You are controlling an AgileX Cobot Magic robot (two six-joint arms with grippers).
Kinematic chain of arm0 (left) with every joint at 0, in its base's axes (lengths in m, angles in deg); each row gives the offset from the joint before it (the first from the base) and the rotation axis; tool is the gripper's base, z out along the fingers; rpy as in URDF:
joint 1: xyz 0 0 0.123 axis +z
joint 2: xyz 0 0 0 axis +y
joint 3: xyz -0.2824 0 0.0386 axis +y
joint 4: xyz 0.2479 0 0.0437 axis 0.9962 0 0.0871
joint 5: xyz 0 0 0 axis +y
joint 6: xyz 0.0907 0 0.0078 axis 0.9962 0 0.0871
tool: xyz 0 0 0 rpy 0 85 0
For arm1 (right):
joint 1: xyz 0 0 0.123 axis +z
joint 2: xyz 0 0 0 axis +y
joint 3: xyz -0.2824 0 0.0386 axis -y
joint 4: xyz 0.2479 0 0.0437 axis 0.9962 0 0.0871
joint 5: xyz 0 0 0 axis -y
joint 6: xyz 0.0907 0 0.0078 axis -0.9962 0 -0.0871
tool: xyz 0 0 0 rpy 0 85 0
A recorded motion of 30 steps. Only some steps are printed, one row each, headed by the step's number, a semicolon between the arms.
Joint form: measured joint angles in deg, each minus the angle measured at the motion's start. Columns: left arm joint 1, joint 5, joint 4, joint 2, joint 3, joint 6; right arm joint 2, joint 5, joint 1, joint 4, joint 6, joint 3.
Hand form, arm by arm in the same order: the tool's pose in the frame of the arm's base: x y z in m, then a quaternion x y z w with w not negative. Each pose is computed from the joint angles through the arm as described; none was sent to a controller.
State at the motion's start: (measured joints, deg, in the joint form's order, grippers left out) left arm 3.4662 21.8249 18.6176 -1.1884 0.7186 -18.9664; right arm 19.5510 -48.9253 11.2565 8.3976 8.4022 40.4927
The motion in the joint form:
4: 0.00 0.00 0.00 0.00 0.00 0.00; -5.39 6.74 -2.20 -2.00 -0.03 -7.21
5: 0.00 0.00 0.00 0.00 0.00 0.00; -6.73 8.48 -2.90 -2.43 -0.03 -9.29
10: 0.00 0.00 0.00 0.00 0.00 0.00; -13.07 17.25 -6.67 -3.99 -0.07 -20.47
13: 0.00 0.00 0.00 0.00 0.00 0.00; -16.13 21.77 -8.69 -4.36 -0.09 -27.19
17: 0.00 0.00 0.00 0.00 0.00 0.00; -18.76 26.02 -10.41 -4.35 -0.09 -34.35
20: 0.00 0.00 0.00 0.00 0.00 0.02; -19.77 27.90 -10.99 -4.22 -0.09 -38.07
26: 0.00 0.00 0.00 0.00 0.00 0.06; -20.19 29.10 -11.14 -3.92 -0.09 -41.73
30: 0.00 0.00 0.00 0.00 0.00 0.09; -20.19 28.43 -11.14 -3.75 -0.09 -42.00
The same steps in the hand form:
4: 0.0508 0.0139 0.1775 -0.07110 0.79124 0.05712 0.60467; 0.0403 0.0133 0.3240 -0.11111 0.80049 0.05812 0.58608
5: 0.0508 0.0139 0.1775 -0.07110 0.79124 0.05712 0.60467; 0.0402 0.0121 0.3164 -0.10516 0.79627 0.05062 0.59358
10: 0.0508 0.0139 0.1775 -0.07110 0.79124 0.05712 0.60467; 0.0427 0.0071 0.2731 -0.07506 0.77926 0.01584 0.62199
13: 0.0508 0.0139 0.1775 -0.07110 0.79124 0.05712 0.60467; 0.0459 0.0050 0.2446 -0.05951 0.77602 0.00072 0.62790
17: 0.0508 0.0139 0.1775 -0.07110 0.79124 0.05712 0.60467; 0.0497 0.0032 0.2123 -0.04552 0.77854 -0.00969 0.62587
20: 0.0508 0.0139 0.1775 -0.07096 0.79125 0.05722 0.60466; 0.0516 0.0026 0.1945 -0.04011 0.78336 -0.01218 0.62015
26: 0.0508 0.0139 0.1775 -0.07069 0.79127 0.05744 0.60464; 0.0532 0.0025 0.1753 -0.03727 0.79440 -0.01054 0.60616
30: 0.0508 0.0139 0.1775 -0.07048 0.79129 0.05759 0.60462; 0.0530 0.0027 0.1727 -0.03694 0.79933 -0.00875 0.59969

